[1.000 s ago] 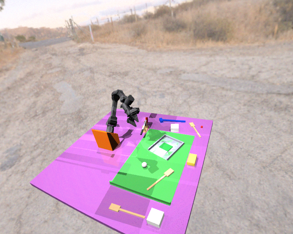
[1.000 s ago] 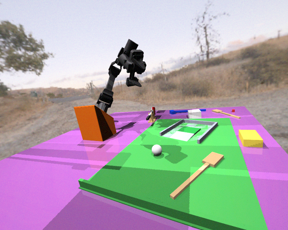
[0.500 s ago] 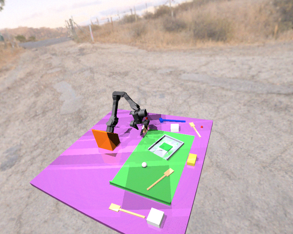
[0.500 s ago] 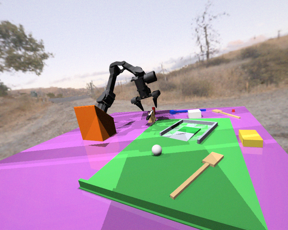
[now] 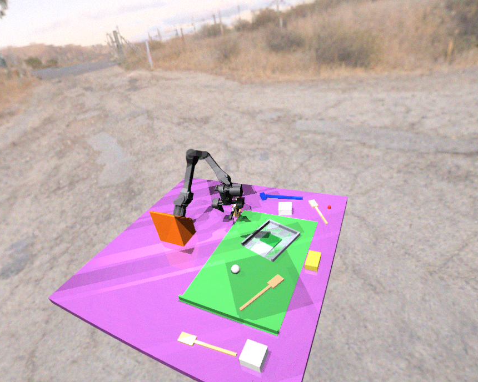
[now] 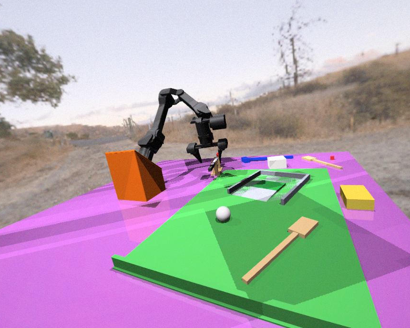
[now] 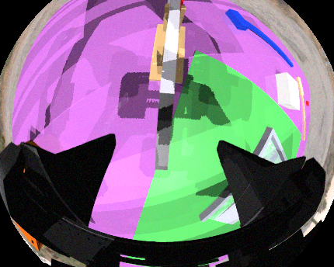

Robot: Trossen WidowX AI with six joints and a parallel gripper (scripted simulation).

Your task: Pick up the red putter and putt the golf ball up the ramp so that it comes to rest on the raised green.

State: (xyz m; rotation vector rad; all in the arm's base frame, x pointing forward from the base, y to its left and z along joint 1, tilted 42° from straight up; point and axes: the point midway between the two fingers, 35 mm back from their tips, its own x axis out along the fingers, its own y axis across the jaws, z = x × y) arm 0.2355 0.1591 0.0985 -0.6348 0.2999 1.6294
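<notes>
Right now my gripper tip is 110 mm to the right of the red putter, 30 mm past it and 30 mm above it. Round my gripper tip: blue putter (330 mm to the left, 190 mm ahead, 80 mm below); then green mat (250 mm ahead, 220 mm to the right, 90 mm below); then white golf ball (350 mm to the right, 190 mm ahead, 70 mm below).
</notes>
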